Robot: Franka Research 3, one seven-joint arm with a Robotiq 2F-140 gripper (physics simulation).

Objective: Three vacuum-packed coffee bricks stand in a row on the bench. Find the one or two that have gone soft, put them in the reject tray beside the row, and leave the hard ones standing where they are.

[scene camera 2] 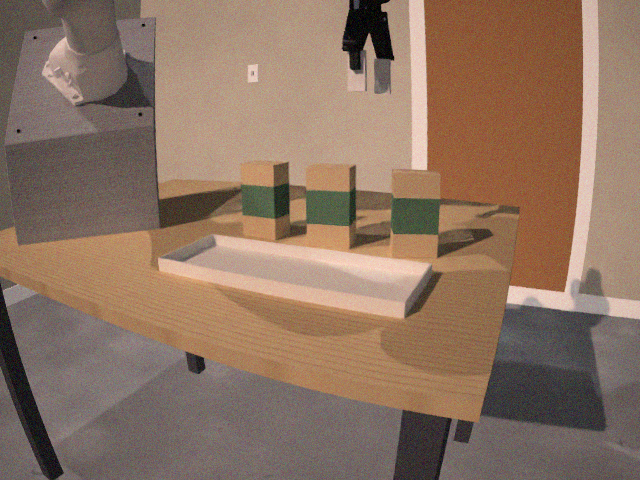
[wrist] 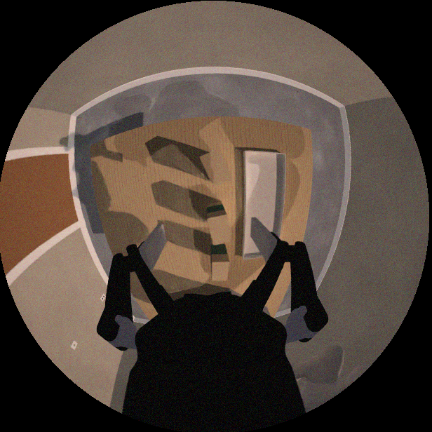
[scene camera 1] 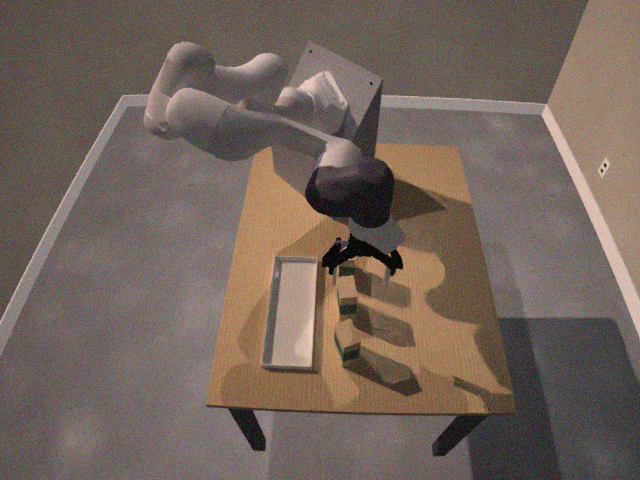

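Three tan coffee bricks with green bands stand upright in a row, spaced apart: the one nearest the robot base [scene camera 1: 346,270] [scene camera 2: 264,201] [wrist: 220,270], the middle one [scene camera 1: 346,289] [scene camera 2: 330,206] [wrist: 218,230], and the far-end one [scene camera 1: 347,335] [scene camera 2: 415,215]. In the wrist view the far-end brick blends into the wood. No brick looks visibly soft or dented. The white reject tray [scene camera 1: 294,310] [scene camera 2: 284,289] [wrist: 262,190] lies beside the row, with no brick in it. My gripper [scene camera 1: 360,279] [scene camera 2: 369,82] [wrist: 207,229] is open and empty, high above the bricks, towards the base end of the row.
The wooden bench [scene camera 1: 289,206] [scene camera 2: 310,341] [wrist: 130,195] carries the row and tray. The robot's grey pedestal [scene camera 1: 341,67] [scene camera 2: 87,186] stands at the bench's base end. Long shadows fall from the bricks on the side away from the tray.
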